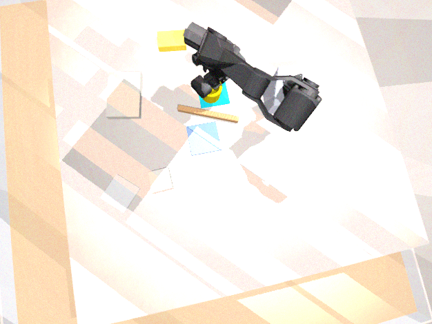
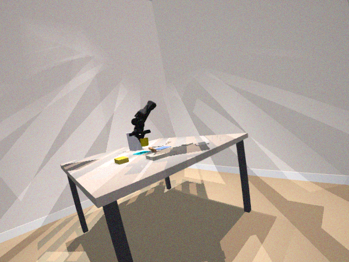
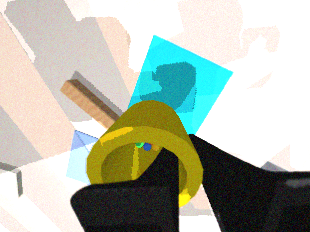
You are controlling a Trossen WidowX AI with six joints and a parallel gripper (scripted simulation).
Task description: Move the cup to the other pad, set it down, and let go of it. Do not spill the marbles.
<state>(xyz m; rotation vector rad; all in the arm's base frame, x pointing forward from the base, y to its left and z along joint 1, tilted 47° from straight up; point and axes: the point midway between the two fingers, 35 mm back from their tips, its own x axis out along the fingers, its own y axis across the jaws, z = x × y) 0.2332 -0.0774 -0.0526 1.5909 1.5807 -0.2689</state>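
Right now the cyan pad is 9 cm below my gripper tip, 2 cm to the right of it and 1 cm ahead of it. Also, from my gripper tip: pale blue pad: 15 cm to the left, 9 cm below, 9 cm ahead; then yellow cup: 2 cm ahead, 1 cm to the left; then wooden bar: 8 cm below, 6 cm to the left, 5 cm ahead.
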